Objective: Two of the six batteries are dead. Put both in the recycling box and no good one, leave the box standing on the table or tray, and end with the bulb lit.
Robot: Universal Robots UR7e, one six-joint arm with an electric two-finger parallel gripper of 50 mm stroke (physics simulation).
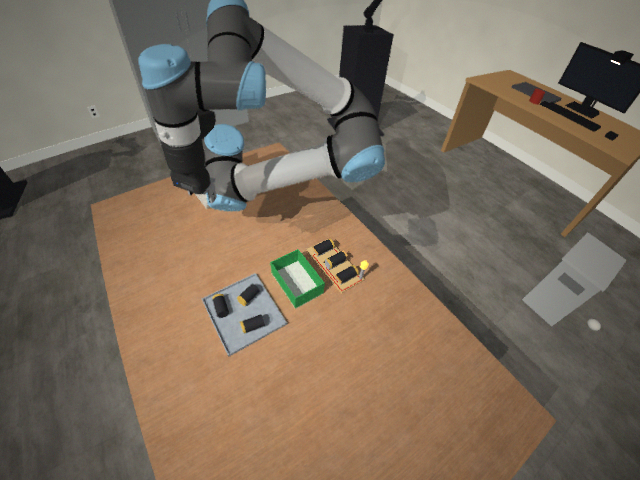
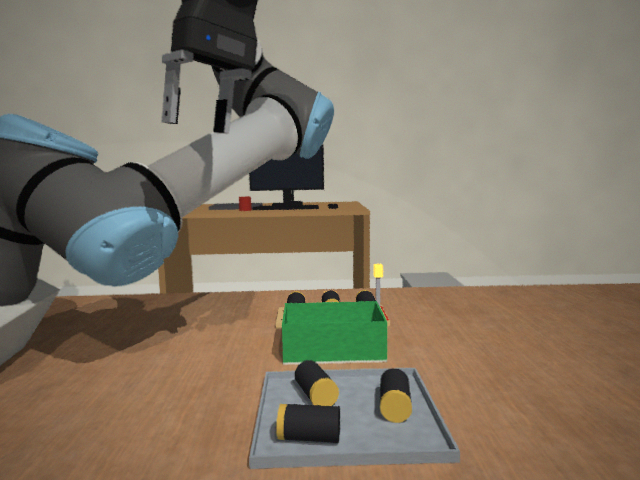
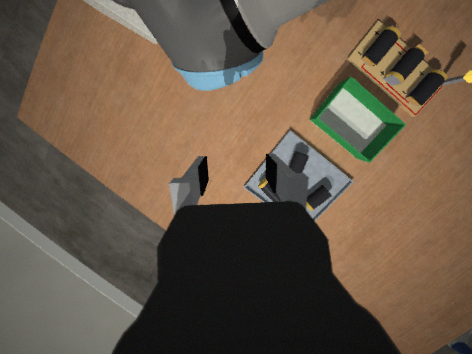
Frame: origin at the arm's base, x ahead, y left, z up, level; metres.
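Seen in the pictures: gripper, fingertip midpoint: [image 1: 202, 196] [image 2: 196, 128] [image 3: 236, 167].
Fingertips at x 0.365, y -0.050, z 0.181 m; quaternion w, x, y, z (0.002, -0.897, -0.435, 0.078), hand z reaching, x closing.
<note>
A point is followed by its place in that frame.
My gripper [image 2: 196, 126] {x 0.365, y -0.050, z 0.181 m} [image 3: 236, 167] {x 0.365, y -0.050, z 0.181 m} is open and empty, high above the table. The green recycling box [image 1: 310, 299] {x 0.546, y 0.170, z -0.132 m} [image 2: 334, 342] {x 0.484, y 0.103, z -0.110 m} [image 3: 386, 145] {x 0.546, y 0.165, z -0.081 m} stands upright on the table with no battery in it. Three batteries lie on the grey tray: one [image 1: 220, 305] {x 0.499, y -0.085, z -0.104 m} [image 2: 313, 423] {x 0.497, y -0.101, z -0.113 m} crosswise, one [image 1: 249, 294] {x 0.488, y 0.002, z -0.107 m} [image 2: 311, 379] {x 0.477, y -0.019, z -0.108 m} [image 3: 298, 161] {x 0.468, y 0.006, z -0.105 m} nearer the box, one [image 1: 254, 323] {x 0.582, y -0.005, z -0.106 m} [image 2: 394, 384] {x 0.574, y -0.022, z -0.104 m} [image 3: 320, 195] {x 0.566, y -0.001, z -0.105 m} at the other side. Three batteries [image 1: 324, 247] {x 0.395, y 0.271, z -0.101 m} [image 1: 337, 258] {x 0.452, y 0.294, z -0.098 m} [image 1: 346, 274] {x 0.518, y 0.296, z -0.097 m} sit side by side in the wooden holder. The bulb [image 1: 364, 265] {x 0.533, y 0.342, z -0.052 m} [image 2: 378, 270] {x 0.528, y 0.339, z -0.059 m} [image 3: 468, 76] {x 0.521, y 0.338, z -0.063 m} on its post is bright yellow and looks lit.
The grey tray [image 1: 232, 343] {x 0.606, y -0.076, z -0.138 m} [image 2: 356, 457] {x 0.542, y -0.116, z -0.133 m} [image 3: 336, 175] {x 0.562, y 0.060, z -0.139 m} and the holder [image 1: 352, 284] {x 0.539, y 0.312, z -0.132 m} [image 3: 356, 55] {x 0.365, y 0.239, z -0.132 m} are on opposite sides of the box. The wooden table [image 1: 361, 387] {x 0.828, y 0.210, z -0.141 m} bears them all. The arm's base stands at the table's far end. A desk [image 1: 558, 124] with a monitor stands beyond.
</note>
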